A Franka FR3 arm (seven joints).
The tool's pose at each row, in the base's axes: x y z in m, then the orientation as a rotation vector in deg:
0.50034 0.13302 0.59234 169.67 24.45 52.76
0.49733 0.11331 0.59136 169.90 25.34 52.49
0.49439 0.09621 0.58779 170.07 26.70 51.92
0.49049 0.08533 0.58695 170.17 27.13 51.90
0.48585 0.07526 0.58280 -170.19 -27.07 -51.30
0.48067 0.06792 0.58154 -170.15 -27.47 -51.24
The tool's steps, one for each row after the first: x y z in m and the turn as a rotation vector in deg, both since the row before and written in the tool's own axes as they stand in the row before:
-0.00807 0.01812 -0.00224 0.44 -0.17 -0.44
-0.00889 0.01532 0.00003 0.49 -0.35 -0.75
-0.00660 0.00923 -0.00233 0.23 -0.01 -0.21
-0.00879 0.00793 0.00006 0.27 -0.33 0.10
-0.00687 0.00542 -0.00239 0.07 -0.03 -0.25

